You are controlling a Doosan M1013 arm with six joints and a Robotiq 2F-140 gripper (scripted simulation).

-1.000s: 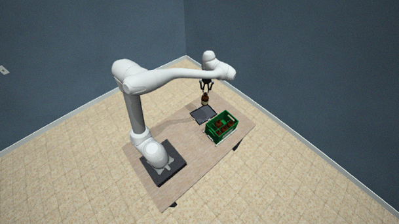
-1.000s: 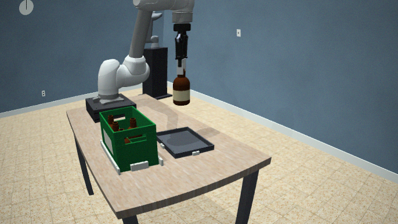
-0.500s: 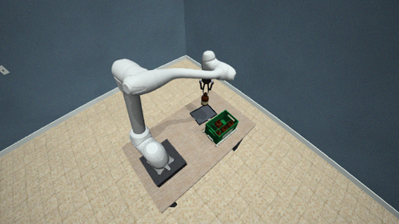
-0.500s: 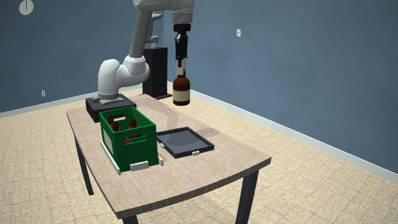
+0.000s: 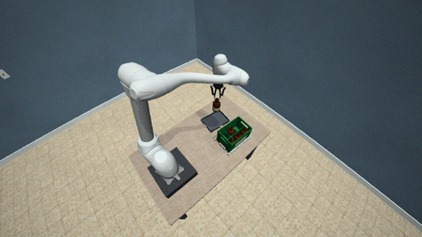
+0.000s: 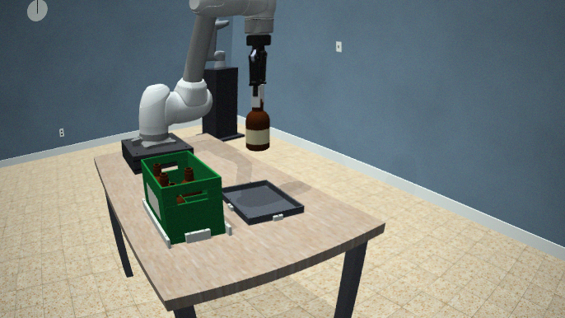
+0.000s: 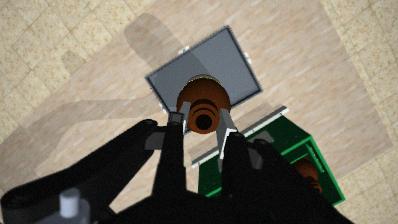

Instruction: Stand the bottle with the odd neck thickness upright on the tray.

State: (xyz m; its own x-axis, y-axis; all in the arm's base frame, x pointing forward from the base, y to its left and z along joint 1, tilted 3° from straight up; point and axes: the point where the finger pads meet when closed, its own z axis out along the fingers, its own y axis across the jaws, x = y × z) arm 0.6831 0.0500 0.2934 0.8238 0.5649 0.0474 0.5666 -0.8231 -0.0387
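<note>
My hand is 90 mm above the brown bottle. From my hand the other things lie so: dark tray: 340 mm below; then green crate: 270 mm to the right, 270 mm below, 60 mm behind.
</note>
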